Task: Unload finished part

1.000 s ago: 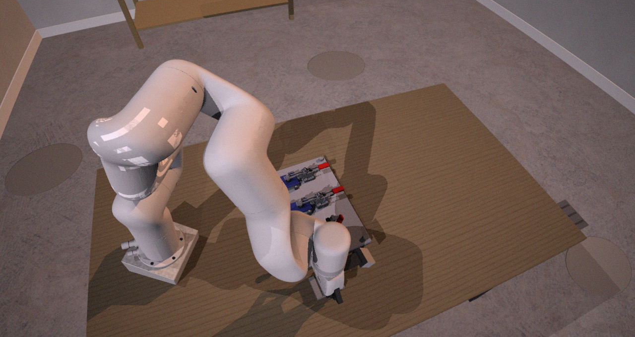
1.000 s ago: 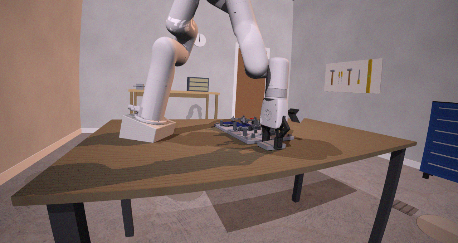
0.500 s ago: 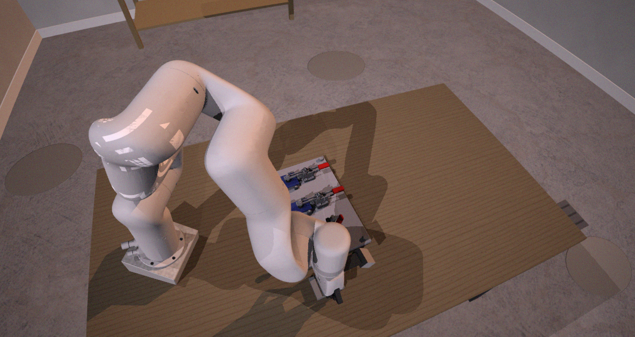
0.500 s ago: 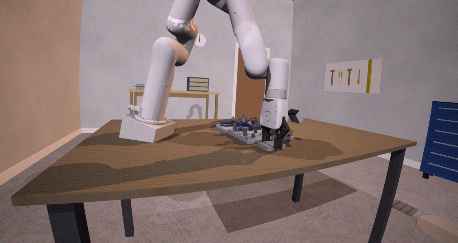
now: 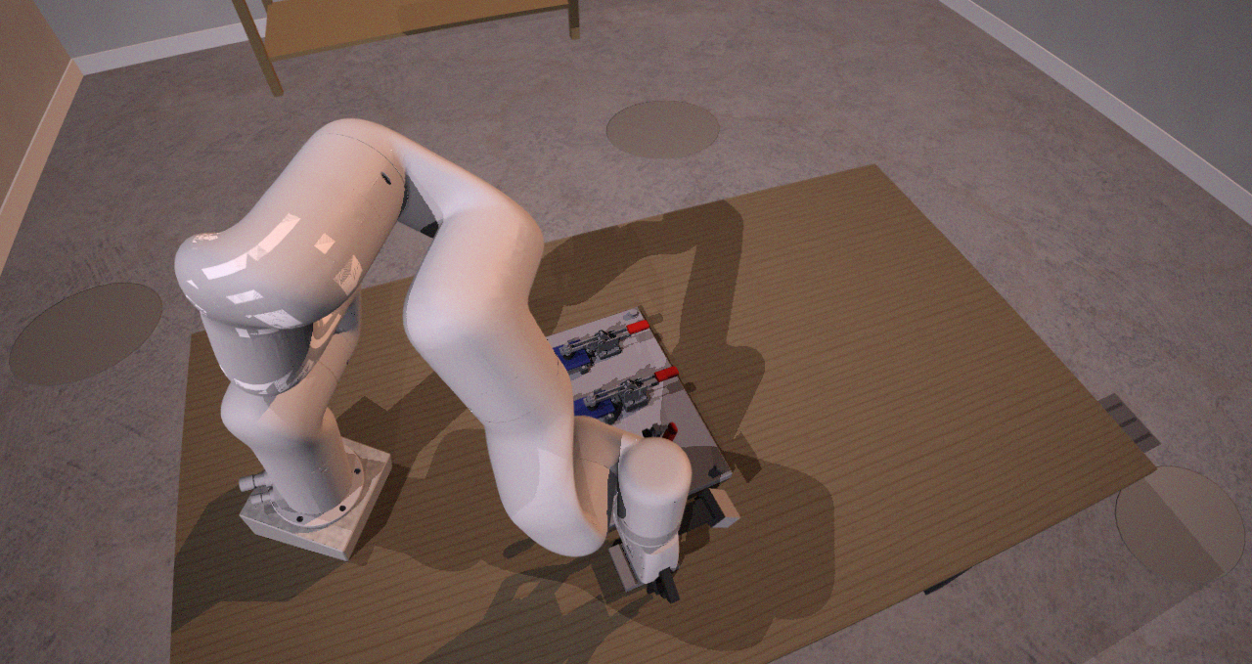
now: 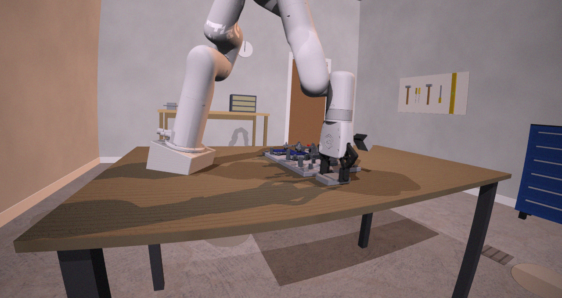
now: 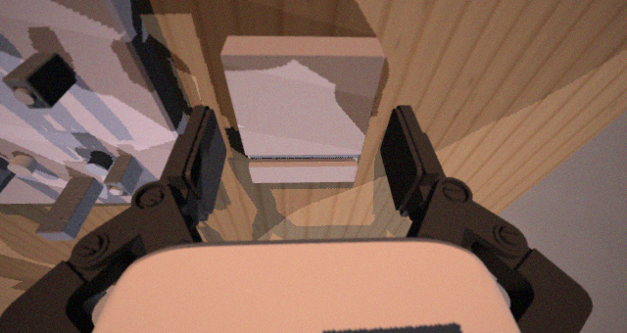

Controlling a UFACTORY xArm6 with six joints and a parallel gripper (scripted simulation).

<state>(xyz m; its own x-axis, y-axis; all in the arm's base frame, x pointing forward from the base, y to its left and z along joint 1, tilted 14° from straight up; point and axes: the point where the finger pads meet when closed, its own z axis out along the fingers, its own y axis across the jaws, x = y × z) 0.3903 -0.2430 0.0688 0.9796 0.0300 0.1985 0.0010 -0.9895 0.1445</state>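
Now: hand 1 cm past the grey finished part and 1 cm above it. The rest, counted from my hand: blue blank: 35 cm to the left; grey fixture plate: 5 cm ahead, 24 cm to the left, 1 cm below.
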